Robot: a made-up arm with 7 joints. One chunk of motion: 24 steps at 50 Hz.
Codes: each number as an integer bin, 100 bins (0 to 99) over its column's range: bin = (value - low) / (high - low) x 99, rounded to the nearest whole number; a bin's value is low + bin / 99 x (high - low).
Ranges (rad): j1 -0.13..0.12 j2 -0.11..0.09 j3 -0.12..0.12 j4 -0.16..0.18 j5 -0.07..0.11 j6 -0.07..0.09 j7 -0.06..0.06
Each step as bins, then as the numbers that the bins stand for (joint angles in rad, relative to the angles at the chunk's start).
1 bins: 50 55 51 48 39 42 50
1 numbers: -0.0037 0.0011 0.0036 0.0048 0.0009 -0.0021 0.0006
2 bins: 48 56 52 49 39 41 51
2 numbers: -0.0088 0.0031 0.0061 0.0083 0.0009 -0.0037 0.0018
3 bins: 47 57 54 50 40 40 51
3 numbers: -0.0113 0.0052 0.0109 0.0117 0.0027 -0.0054 0.0018
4 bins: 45 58 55 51 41 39 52
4 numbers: -0.0164 0.0072 0.0133 0.0152 0.0045 -0.0070 0.0030
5 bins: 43 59 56 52 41 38 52
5 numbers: -0.0214 0.0092 0.0158 0.0186 0.0045 -0.0086 0.0030
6 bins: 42 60 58 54 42 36 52
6 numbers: -0.0239 0.0112 0.0206 0.0255 0.0064 -0.0118 0.0030
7 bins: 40 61 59 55 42 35 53
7 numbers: -0.0290 0.0132 0.0230 0.0289 0.0064 -0.0134 0.0042
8 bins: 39 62 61 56 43 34 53
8 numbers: -0.0315 0.0153 0.0279 0.0323 0.0082 -0.0151 0.0042
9 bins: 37 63 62 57 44 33 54
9 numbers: -0.0366 0.0173 0.0303 0.0358 0.0100 -0.0167 0.0055
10 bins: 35 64 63 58 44 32 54
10 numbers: -0.0416 0.0193 0.0327 0.0392 0.0100 -0.0183 0.0055
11 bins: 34 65 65 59 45 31 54
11 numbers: -0.0441 0.0213 0.0376 0.0426 0.0118 -0.0199 0.0055
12 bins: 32 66 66 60 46 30 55
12 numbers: -0.0492 0.0233 0.0400 0.0461 0.0136 -0.0215 0.0067
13 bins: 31 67 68 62 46 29 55
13 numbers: -0.0517 0.0254 0.0448 0.0529 0.0136 -0.0231 0.0067
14 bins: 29 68 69 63 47 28 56
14 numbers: -0.0568 0.0274 0.0473 0.0564 0.0155 -0.0247 0.0079
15 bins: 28 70 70 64 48 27 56
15 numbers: -0.0593 0.0314 0.0497 0.0598 0.0173 -0.0264 0.0079
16 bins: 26 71 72 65 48 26 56
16 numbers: -0.0643 0.0334 0.0545 0.0632 0.0173 -0.0280 0.0079
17 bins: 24 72 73 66 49 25 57
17 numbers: -0.0694 0.0355 0.0570 0.0667 0.0191 -0.0296 0.0091
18 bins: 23 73 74 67 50 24 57
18 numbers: -0.0719 0.0375 0.0594 0.0701 0.0209 -0.0312 0.0091
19 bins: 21 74 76 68 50 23 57
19 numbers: -0.0770 0.0395 0.0642 0.0735 0.0209 -0.0328 0.0091
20 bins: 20 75 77 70 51 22 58
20 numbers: -0.0795 0.0415 0.0667 0.0804 0.0227 -0.0344 0.0103
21 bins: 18 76 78 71 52 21 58
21 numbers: -0.0845 0.0435 0.0691 0.0838 0.0245 -0.0361 0.0103
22 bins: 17 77 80 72 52 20 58
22 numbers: -0.0871 0.0456 0.0739 0.0873 0.0245 -0.0377 0.0103
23 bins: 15 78 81 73 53 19 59
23 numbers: -0.0921 0.0476 0.0764 0.0907 0.0264 -0.0393 0.0115
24 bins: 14 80 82 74 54 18 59
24 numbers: -0.0946 0.0516 0.0788 0.0941 0.0282 -0.0409 0.0115
